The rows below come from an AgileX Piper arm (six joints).
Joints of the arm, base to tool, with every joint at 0 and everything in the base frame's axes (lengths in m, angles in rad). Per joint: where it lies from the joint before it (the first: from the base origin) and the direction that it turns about. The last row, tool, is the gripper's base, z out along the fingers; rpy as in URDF.
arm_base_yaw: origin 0.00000 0.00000 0.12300 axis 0 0 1
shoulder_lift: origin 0.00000 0.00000 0.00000 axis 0 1 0
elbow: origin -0.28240 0.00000 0.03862 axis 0 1 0
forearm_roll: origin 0.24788 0.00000 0.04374 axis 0.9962 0 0.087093
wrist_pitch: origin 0.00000 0.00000 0.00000 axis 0 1 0
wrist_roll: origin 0.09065 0.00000 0.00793 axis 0.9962 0 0.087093
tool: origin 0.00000 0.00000 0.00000 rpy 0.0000 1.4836 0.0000
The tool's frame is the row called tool.
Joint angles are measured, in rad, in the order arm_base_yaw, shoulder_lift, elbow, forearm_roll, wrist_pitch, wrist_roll. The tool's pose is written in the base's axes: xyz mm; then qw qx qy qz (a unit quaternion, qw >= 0). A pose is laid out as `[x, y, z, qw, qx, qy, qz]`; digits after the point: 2 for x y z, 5 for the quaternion.
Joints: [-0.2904 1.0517 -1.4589 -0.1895 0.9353 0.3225]
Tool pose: [173.69, -66.30, 488.02, 0.53442, 0.24730, 0.80367, -0.08581]
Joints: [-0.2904 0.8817 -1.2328 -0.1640 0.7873 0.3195]
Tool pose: [143.68, -53.92, 461.51, 0.57279, 0.23170, 0.78294, -0.07236]
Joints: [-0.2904 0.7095 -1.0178 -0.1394 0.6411 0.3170]
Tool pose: [114.62, -42.15, 431.53, 0.61451, 0.21766, 0.75599, -0.05901]
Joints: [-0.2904 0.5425 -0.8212 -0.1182 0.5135 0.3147]
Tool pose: [88.81, -32.04, 399.03, 0.65253, 0.20615, 0.72762, -0.04765]
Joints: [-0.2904 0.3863 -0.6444 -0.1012 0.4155 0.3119]
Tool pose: [68.09, -24.22, 364.53, 0.68144, 0.19766, 0.70358, -0.03916]
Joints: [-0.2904 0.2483 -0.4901 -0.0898 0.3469 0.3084]
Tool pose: [53.71, -18.95, 330.15, 0.70038, 0.19165, 0.68671, -0.03416]
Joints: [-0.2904 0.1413 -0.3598 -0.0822 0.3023 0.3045]
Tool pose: [46.62, -16.25, 297.84, 0.70795, 0.18852, 0.67991, -0.03143]
